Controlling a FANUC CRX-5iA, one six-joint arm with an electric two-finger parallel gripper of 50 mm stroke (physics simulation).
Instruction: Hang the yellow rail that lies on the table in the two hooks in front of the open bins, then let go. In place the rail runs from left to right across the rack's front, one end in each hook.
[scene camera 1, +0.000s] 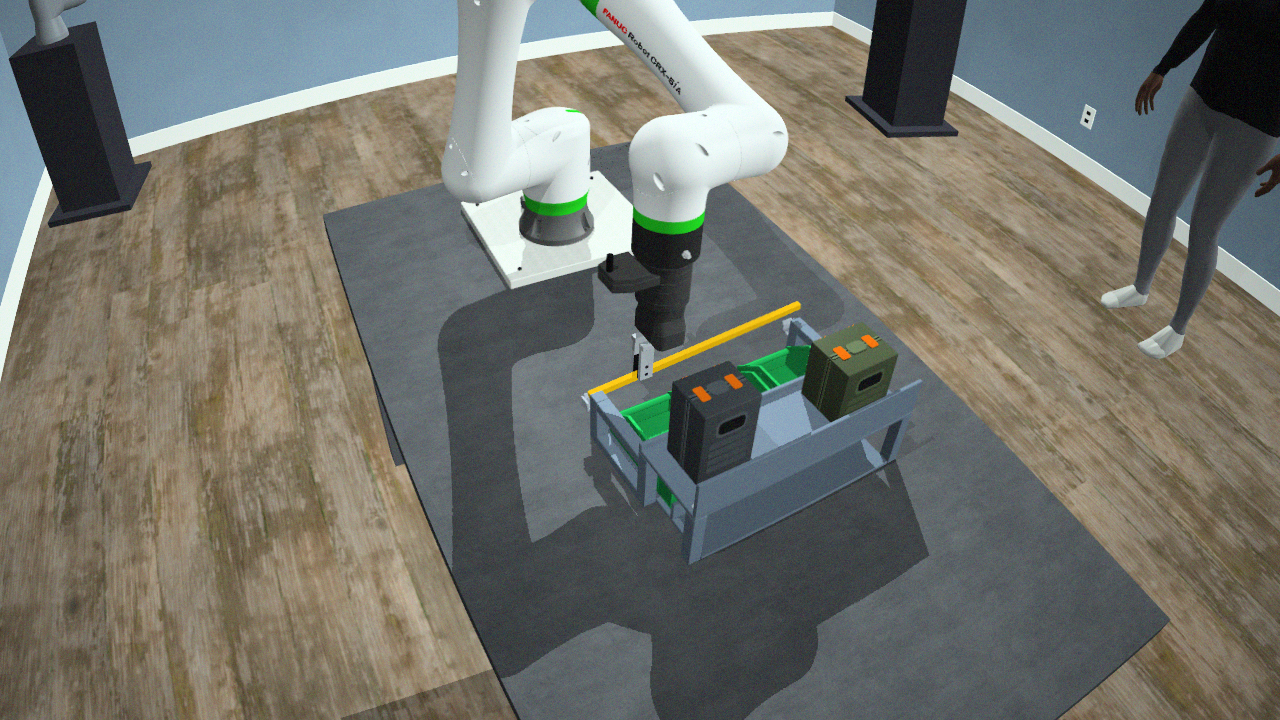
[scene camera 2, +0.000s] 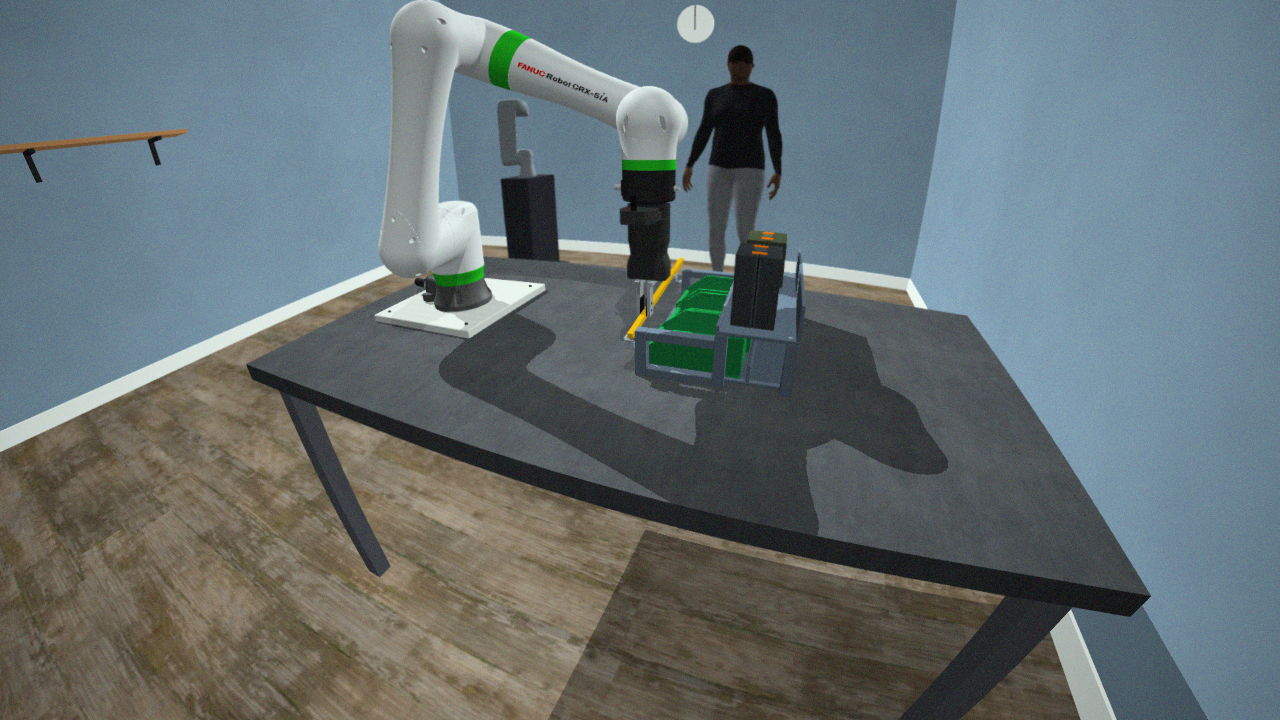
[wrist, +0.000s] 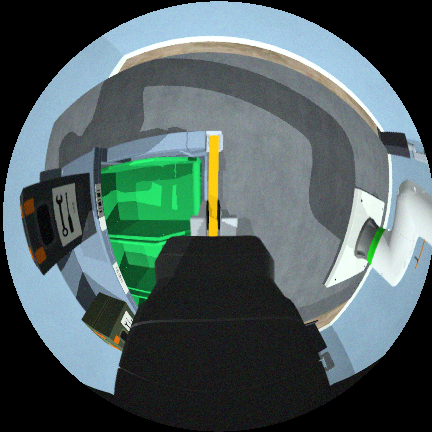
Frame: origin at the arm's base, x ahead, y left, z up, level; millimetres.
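Where they show: gripper, fingertip midpoint: (scene camera 1: 641, 373) (scene camera 2: 645, 314) (wrist: 212, 208); arm's base at its link origin: (scene camera 1: 556, 225) (scene camera 2: 463, 300) (wrist: 364, 237).
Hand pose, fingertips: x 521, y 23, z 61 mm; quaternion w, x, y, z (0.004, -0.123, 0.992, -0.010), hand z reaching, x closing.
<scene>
Things, the pixels of their centre, and the offset from my fingertips. "spot": a spot on its surface instead. Level surfaces: height alone.
- yellow rail at the middle of its body: (wrist: 212, 282) (scene camera 1: 700, 347) (scene camera 2: 660, 291) 24 mm back, 99 mm left, 10 mm up
- grey-blue rack at the middle of its body: (scene camera 1: 749, 406) (wrist: 130, 270) (scene camera 2: 724, 302) 105 mm ahead, 128 mm left, 3 mm up
- left hook at a spot on its surface: (wrist: 220, 141) (scene camera 1: 590, 392) spot: 11 mm ahead, 79 mm right, 9 mm down
- right hook at a spot on its surface: (scene camera 1: 787, 325) spot: 75 mm back, 270 mm left, 18 mm down
- dark case at the middle of its body: (scene camera 1: 713, 423) (wrist: 52, 215) (scene camera 2: 757, 284) 198 mm ahead, 32 mm left, 85 mm up
- olive case at the middle of its body: (scene camera 1: 849, 373) (scene camera 2: 765, 257) (wrist: 113, 325) 144 mm ahead, 257 mm left, 72 mm up
- dark table at its surface level: 79 mm down
The yellow rail (scene camera 1: 725, 341) (scene camera 2: 661, 291) (wrist: 214, 172) runs left to right along the front of the grey-blue rack (scene camera 1: 805, 476) (scene camera 2: 719, 360), before the open green bins (scene camera 1: 778, 365) (wrist: 150, 195). My gripper (scene camera 1: 641, 368) (scene camera 2: 643, 313) (wrist: 212, 208) is shut on the rail, nearer its left end in scene camera 1. That end is at the left hook (scene camera 1: 586, 401) (wrist: 220, 141); the wrist view shows it over the hook, but its seating is unclear. The rail slopes up to its far end, which stands above the right hook (scene camera 1: 787, 325).
A dark case (scene camera 1: 714, 425) (scene camera 2: 756, 286) (wrist: 56, 220) and an olive case (scene camera 1: 850, 371) (wrist: 107, 320) stand on the rack behind the bins. The robot's white base plate (scene camera 1: 528, 266) (scene camera 2: 420, 318) (wrist: 345, 265) is on the dark table (scene camera 1: 1002, 573) (scene camera 2: 581, 420). A person stands beyond the table.
</scene>
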